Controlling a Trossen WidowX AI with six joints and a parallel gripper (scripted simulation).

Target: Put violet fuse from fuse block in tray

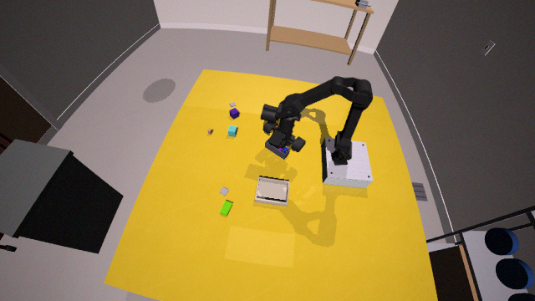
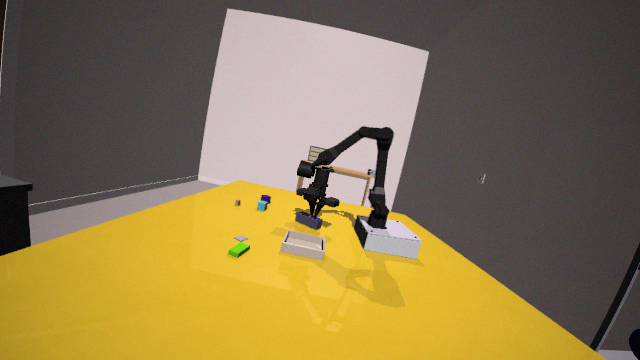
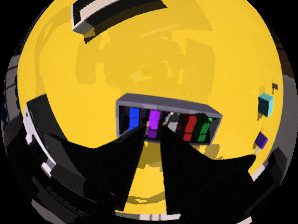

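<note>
Right now my gripper tip is 2 cm above the violet fuse. From my gripper tip the other things lie so: white tray 20 cm to the left, 6 cm ahead, 4 cm below; then blue fuse 2 cm below, 1 cm to the left, 1 cm behind; then red fuse 3 cm ahead, 2 cm to the right, 2 cm below.
</note>
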